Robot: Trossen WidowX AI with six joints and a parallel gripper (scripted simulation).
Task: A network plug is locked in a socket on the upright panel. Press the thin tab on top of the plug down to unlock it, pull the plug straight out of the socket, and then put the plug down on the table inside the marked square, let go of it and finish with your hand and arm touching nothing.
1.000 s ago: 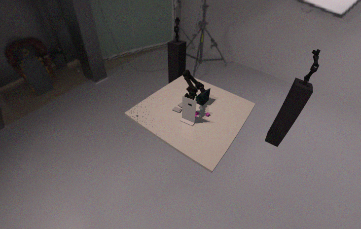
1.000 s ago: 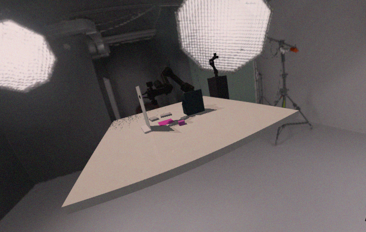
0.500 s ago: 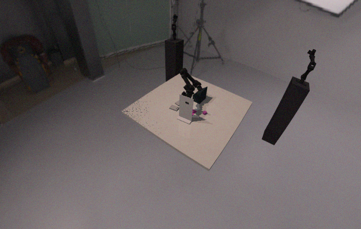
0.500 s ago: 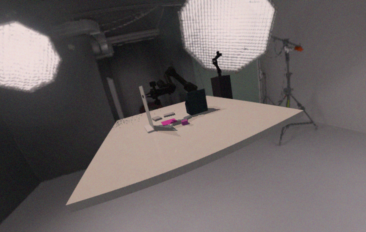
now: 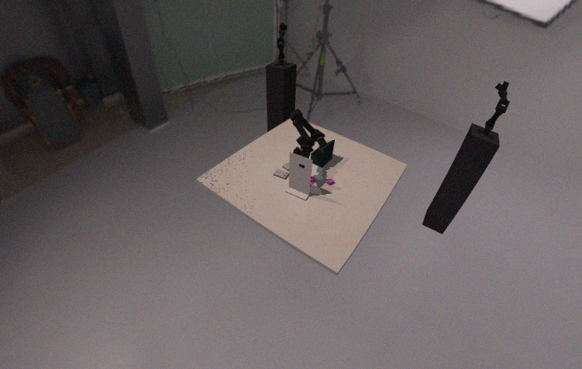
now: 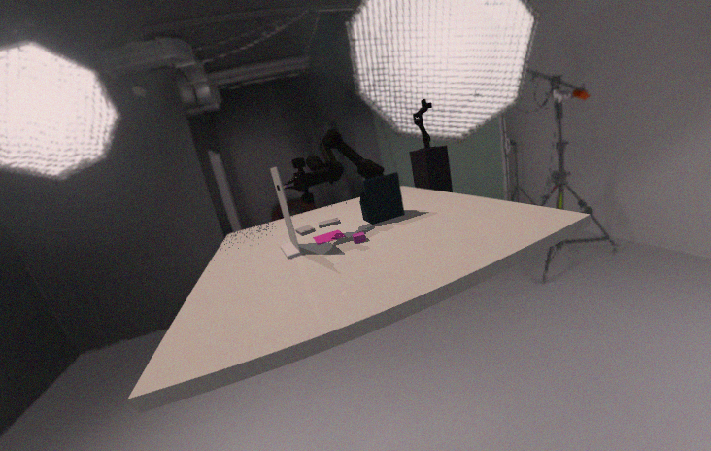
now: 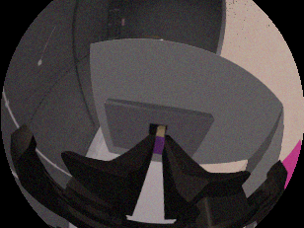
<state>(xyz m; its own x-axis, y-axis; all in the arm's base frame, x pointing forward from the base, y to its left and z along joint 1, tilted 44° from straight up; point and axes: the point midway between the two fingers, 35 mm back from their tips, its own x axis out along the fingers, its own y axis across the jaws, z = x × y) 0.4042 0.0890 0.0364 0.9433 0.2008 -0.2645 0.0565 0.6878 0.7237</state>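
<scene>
Now: the magenta marked square 120 mm behind my gripper tip, 20 mm to the right of it and 250 mm below it. Also, from my gripper tip: upright panel (30 mm ahead, 10 mm to the left, 100 mm below); network plug (right at my gripper tip).
</scene>
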